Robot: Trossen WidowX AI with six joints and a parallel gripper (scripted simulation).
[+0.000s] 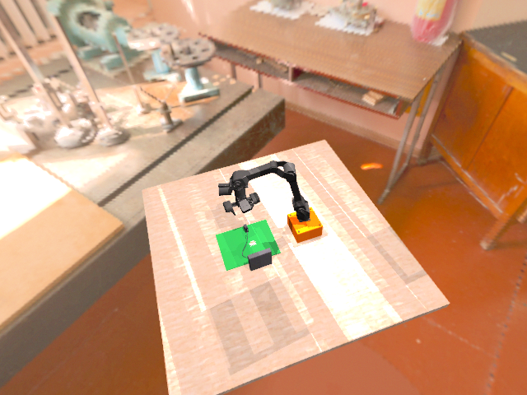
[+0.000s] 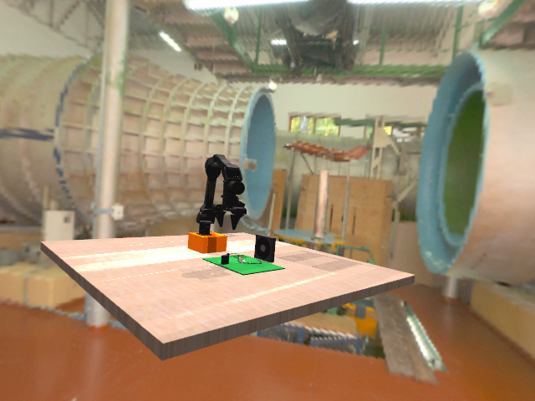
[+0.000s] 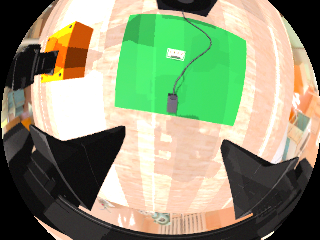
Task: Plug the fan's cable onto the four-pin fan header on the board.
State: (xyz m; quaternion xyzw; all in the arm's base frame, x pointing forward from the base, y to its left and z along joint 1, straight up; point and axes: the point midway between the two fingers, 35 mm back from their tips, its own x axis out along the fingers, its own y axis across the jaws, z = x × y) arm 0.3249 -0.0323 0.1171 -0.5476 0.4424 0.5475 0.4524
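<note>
Right now my gripper tip is 140 mm above the black plug. Also, from my gripper tip: fan header 30 mm behind, 100 mm to the left, 160 mm below; then green board 90 mm to the left, 180 mm below; then fan 50 mm behind, 230 mm to the left, 100 mm below.
</note>
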